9 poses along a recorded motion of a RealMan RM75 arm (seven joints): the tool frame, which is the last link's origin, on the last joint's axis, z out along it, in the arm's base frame.
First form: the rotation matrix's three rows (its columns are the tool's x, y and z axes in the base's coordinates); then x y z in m. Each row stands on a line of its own.
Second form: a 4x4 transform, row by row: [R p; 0 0 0 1], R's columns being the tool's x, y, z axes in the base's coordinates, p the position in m. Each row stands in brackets. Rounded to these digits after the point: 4 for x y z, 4 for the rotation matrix.
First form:
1:
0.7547, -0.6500, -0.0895
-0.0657, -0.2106, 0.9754
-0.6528, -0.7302, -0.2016
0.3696, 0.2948, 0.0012
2:
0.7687, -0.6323, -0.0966
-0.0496, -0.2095, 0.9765
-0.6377, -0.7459, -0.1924
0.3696, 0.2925, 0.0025
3:
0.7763, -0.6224, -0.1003
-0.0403, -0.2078, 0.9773
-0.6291, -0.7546, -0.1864
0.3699, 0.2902, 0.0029
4:
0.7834, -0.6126, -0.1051
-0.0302, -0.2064, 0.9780
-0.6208, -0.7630, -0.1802
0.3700, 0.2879, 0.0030
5:
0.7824, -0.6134, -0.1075
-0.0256, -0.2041, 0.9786
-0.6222, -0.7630, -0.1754
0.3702, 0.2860, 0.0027
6:
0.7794, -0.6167, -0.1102
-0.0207, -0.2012, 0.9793
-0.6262, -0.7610, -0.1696
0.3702, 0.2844, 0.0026
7:
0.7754, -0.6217, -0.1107
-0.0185, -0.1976, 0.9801
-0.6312, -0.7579, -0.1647
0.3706, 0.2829, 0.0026
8:
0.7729, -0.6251, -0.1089
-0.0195, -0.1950, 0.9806
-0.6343, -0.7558, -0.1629
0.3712, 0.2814, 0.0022
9:
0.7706, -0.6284, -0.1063
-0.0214, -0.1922, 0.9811
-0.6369, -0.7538, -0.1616
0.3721, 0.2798, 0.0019
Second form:
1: [[0.7547, -0.6500, -0.0895, 0.3696], [-0.0657, -0.2106, 0.9754, 0.2948], [-0.6528, -0.7302, -0.2016, 0.0012], [0, 0, 0, 1]]
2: [[0.7687, -0.6323, -0.0966, 0.3696], [-0.0496, -0.2095, 0.9765, 0.2925], [-0.6377, -0.7459, -0.1924, 0.0025], [0, 0, 0, 1]]
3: [[0.7763, -0.6224, -0.1003, 0.3699], [-0.0403, -0.2078, 0.9773, 0.2902], [-0.6291, -0.7546, -0.1864, 0.0029], [0, 0, 0, 1]]
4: [[0.7834, -0.6126, -0.1051, 0.3700], [-0.0302, -0.2064, 0.9780, 0.2879], [-0.6208, -0.7630, -0.1802, 0.0030], [0, 0, 0, 1]]
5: [[0.7824, -0.6134, -0.1075, 0.3702], [-0.0256, -0.2041, 0.9786, 0.2860], [-0.6222, -0.7630, -0.1754, 0.0027], [0, 0, 0, 1]]
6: [[0.7794, -0.6167, -0.1102, 0.3702], [-0.0207, -0.2012, 0.9793, 0.2844], [-0.6262, -0.7610, -0.1696, 0.0026], [0, 0, 0, 1]]
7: [[0.7754, -0.6217, -0.1107, 0.3706], [-0.0185, -0.1976, 0.9801, 0.2829], [-0.6312, -0.7579, -0.1647, 0.0026], [0, 0, 0, 1]]
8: [[0.7729, -0.6251, -0.1089, 0.3712], [-0.0195, -0.1950, 0.9806, 0.2814], [-0.6343, -0.7558, -0.1629, 0.0022], [0, 0, 0, 1]]
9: [[0.7706, -0.6284, -0.1063, 0.3721], [-0.0214, -0.1922, 0.9811, 0.2798], [-0.6369, -0.7538, -0.1616, 0.0019], [0, 0, 0, 1]]
